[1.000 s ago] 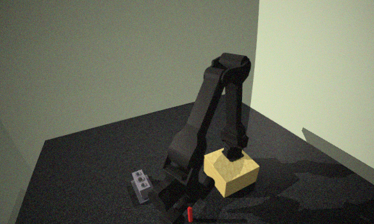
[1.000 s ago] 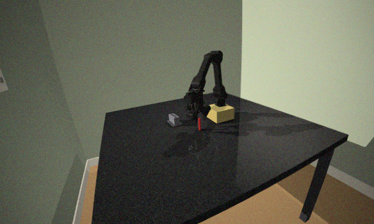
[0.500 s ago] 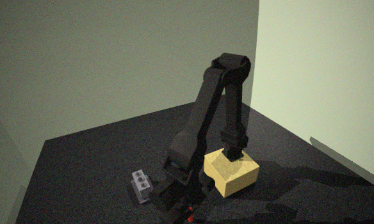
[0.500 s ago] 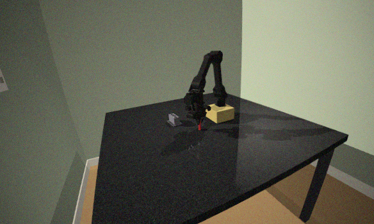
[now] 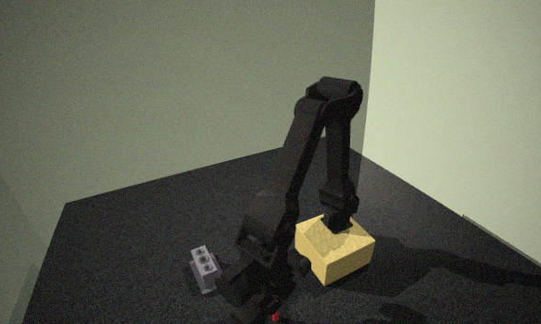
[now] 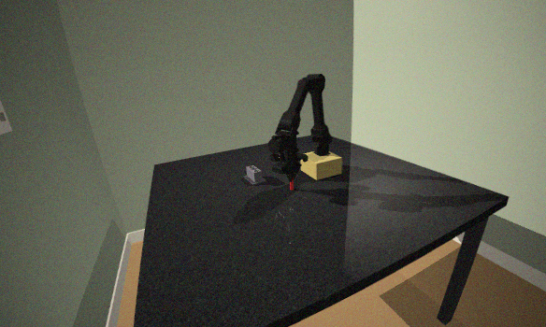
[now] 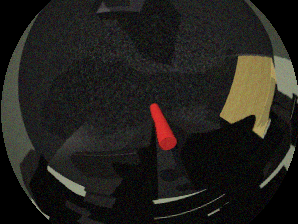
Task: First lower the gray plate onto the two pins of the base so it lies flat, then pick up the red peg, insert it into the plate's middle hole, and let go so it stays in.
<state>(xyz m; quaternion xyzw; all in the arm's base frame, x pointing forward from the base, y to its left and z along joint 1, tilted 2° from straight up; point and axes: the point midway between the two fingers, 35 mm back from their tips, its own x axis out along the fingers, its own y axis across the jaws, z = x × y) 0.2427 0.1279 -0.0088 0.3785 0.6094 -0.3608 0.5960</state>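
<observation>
Now: the gray plate 190 mm to the right of my gripper tip and 110 mm ahead of it. Round my gripper tip: base: 190 mm to the right, 110 mm ahead, 30 mm below; red peg: right at my gripper tip.
</observation>
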